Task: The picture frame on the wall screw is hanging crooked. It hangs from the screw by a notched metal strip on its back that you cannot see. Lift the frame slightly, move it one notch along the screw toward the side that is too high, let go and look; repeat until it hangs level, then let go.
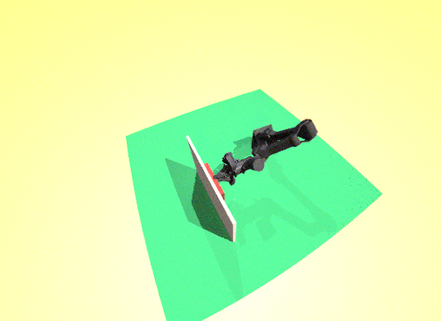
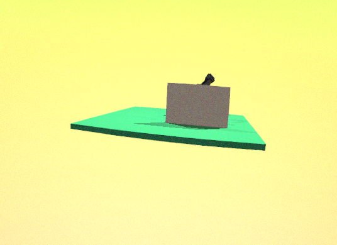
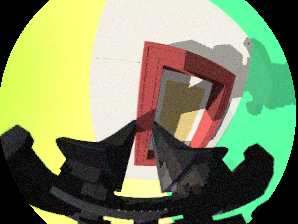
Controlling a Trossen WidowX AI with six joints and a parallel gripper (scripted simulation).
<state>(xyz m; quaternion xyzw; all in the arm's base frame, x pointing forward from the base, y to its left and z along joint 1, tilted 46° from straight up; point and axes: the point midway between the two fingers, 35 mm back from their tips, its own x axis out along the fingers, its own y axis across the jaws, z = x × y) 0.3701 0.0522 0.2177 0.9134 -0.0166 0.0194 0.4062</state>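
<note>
Now: gripper tip 50 mm above the picture frame, 10 mm to the left of it and 10 mm short of it. From my gripper tip the other things lie so: wall panel: 60 mm below, 20 mm ahead, 10 mm to the left.
</note>
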